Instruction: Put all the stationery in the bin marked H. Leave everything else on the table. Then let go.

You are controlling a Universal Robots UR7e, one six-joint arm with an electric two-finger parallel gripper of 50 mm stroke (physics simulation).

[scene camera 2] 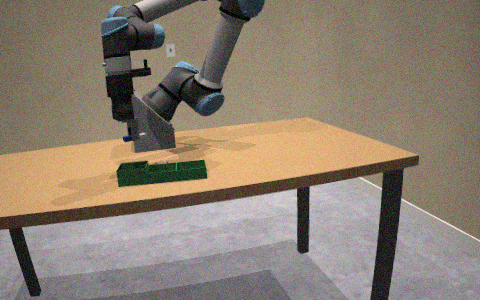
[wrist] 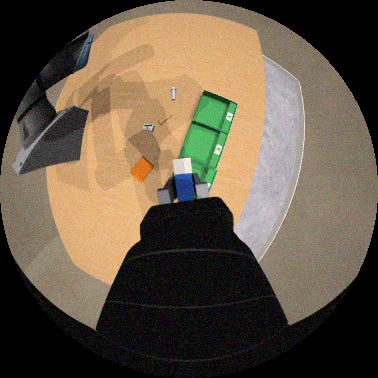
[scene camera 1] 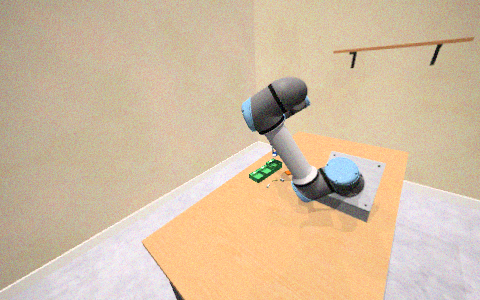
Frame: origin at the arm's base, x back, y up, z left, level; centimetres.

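Seen in the pictures: gripper, fingertip midpoint: (scene camera 2: 134, 139) (wrist: 183, 181) (scene camera 1: 275, 154); arm's base, origin of the base link: (scene camera 2: 155, 110) (wrist: 39, 130).
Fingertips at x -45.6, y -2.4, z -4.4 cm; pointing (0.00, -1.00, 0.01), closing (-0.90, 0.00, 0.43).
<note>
Offsets run from my fingertips to a thing's top centre.
My gripper (wrist: 183, 181) (scene camera 2: 129, 133) is shut on a blue-and-white eraser {dx +0.1, dy +1.3, dz +0.2 cm} (wrist: 184, 186) (scene camera 2: 127, 138) (scene camera 1: 274, 153), held above the table, its white end pointing forward. In the wrist view it overlaps the nearest compartment of the green three-bin tray {dx -2.1, dy -7.1, dz +7.1 cm} (wrist: 212, 112) (scene camera 2: 165, 175) (scene camera 1: 255, 178). That compartment's label is mostly hidden by the gripper; the other two labels are blurred. A small metal sharpener {dx +11.3, dy -10.6, dz +7.8 cm} (wrist: 148, 127) (scene camera 1: 282, 180) and an orange square pad or block {dx +10.2, dy -10.7, dz -2.4 cm} (wrist: 142, 169) (scene camera 1: 288, 173) lie on the table, left of the tray in the wrist view.
A thin brass screw {dx +8.0, dy -10.4, dz +10.9 cm} (wrist: 165, 120) lies between the sharpener and the tray. A silver bolt {dx +8.4, dy -10.4, dz +18.0 cm} (wrist: 173, 93) (scene camera 1: 268, 186) lies farther forward in the wrist view. The arm's grey base mount (wrist: 62, 142) (scene camera 1: 367, 214) stands at the left of the wrist view.
</note>
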